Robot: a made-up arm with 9 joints. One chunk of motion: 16 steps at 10 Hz.
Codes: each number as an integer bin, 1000 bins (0 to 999) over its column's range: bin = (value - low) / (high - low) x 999, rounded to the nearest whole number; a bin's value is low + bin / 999 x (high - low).
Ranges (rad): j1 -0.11..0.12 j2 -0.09..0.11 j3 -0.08..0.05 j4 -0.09..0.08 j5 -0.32..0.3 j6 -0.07..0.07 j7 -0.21..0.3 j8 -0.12..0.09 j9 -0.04..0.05
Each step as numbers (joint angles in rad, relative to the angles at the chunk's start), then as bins.
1 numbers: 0.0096 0.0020 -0.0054 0.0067 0.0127 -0.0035 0.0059 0.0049 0.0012
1 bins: 519 460 573 568 536 475 423 594 457
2 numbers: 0.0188 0.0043 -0.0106 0.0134 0.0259 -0.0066 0.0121 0.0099 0.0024
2 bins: 559 471 533 608 557 452 435 618 471
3 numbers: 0.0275 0.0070 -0.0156 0.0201 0.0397 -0.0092 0.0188 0.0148 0.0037
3 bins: 597 485 495 647 580 434 448 641 485
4 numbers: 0.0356 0.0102 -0.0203 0.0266 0.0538 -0.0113 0.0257 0.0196 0.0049
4 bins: 632 500 459 685 602 419 462 664 498
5 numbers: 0.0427 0.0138 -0.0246 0.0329 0.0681 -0.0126 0.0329 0.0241 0.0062
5 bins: 663 518 426 722 625 410 476 686 513
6 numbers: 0.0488 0.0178 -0.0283 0.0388 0.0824 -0.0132 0.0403 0.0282 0.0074
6 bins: 690 538 397 757 648 405 490 705 526
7 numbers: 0.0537 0.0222 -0.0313 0.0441 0.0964 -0.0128 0.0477 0.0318 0.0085
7 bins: 711 560 374 788 671 408 505 722 538
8 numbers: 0.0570 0.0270 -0.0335 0.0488 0.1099 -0.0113 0.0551 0.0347 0.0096
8 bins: 725 584 357 816 693 419 519 736 551
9 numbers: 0.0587 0.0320 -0.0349 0.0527 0.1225 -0.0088 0.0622 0.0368 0.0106
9 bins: 733 609 347 839 713 437 533 746 562
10 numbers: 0.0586 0.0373 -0.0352 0.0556 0.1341 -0.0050 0.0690 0.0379 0.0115
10 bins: 732 636 344 856 732 464 547 751 572
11 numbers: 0.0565 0.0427 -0.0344 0.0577 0.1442 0.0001 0.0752 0.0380 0.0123
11 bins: 723 663 350 868 748 500 559 752 581
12 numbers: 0.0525 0.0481 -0.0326 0.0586 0.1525 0.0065 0.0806 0.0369 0.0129
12 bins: 706 690 364 873 761 546 569 746 587
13 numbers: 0.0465 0.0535 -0.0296 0.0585 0.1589 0.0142 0.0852 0.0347 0.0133
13 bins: 680 717 387 873 772 601 578 736 592
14 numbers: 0.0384 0.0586 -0.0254 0.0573 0.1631 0.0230 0.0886 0.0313 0.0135
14 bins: 645 742 420 866 778 664 585 720 594
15 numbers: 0.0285 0.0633 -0.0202 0.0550 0.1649 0.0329 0.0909 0.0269 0.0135
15 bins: 602 766 460 852 781 734 589 699 594
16 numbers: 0.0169 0.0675 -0.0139 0.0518 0.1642 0.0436 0.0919 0.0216 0.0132
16 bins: 551 787 508 833 780 811 591 674 591
